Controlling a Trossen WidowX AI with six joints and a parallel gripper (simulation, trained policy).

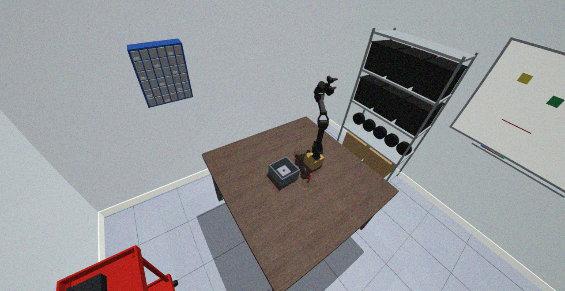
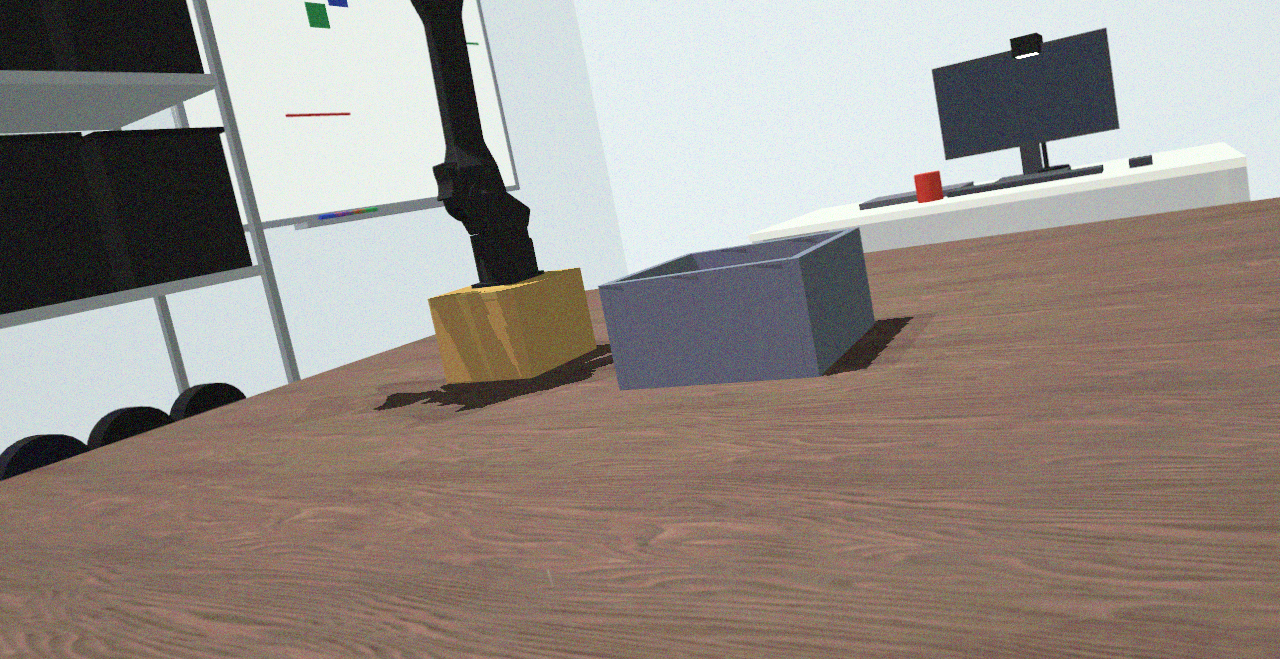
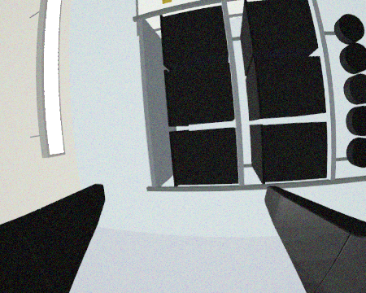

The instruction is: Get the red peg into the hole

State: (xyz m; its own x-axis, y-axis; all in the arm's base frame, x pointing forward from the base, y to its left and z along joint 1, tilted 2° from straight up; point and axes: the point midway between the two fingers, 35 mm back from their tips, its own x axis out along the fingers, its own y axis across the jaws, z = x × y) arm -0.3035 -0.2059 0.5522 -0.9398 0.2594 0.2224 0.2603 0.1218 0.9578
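The red peg is 49 cm ahead of my gripper tip, 31 cm to the left of it and 63 cm below it. Round my gripper tip: plate: 64 cm ahead, 14 cm to the left, 62 cm below; then grey box: 64 cm ahead, 14 cm to the left, 64 cm below.
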